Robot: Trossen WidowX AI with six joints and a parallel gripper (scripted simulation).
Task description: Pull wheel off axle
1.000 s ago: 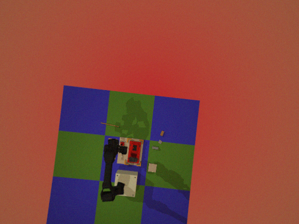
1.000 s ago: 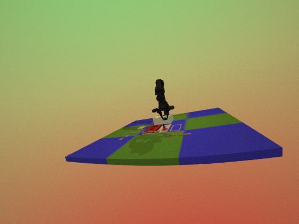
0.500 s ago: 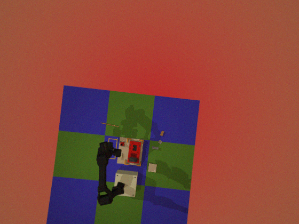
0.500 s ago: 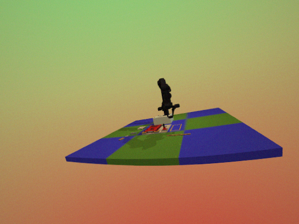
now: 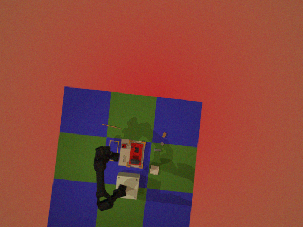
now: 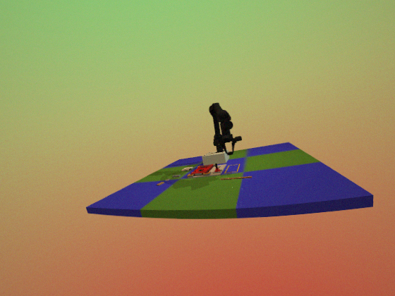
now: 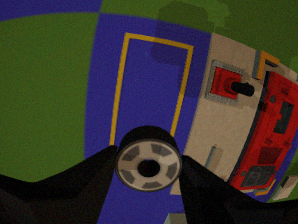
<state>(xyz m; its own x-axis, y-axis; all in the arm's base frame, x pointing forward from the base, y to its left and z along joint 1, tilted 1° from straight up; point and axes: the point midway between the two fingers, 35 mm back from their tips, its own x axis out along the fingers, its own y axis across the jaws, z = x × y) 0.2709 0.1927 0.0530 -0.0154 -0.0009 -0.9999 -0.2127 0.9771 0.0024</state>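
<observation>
Now: gripper tip 8 cm short of the dark upright axle, 8 cm to the left of it and 7 cm above it. Round my gripper tip: beige tile 5 cm behind, 42 cm to the right, 10 cm below; wheel right at my gripper tip; thin wooden stick 21 cm ahead, 9 cm to the left, 10 cm below.
</observation>
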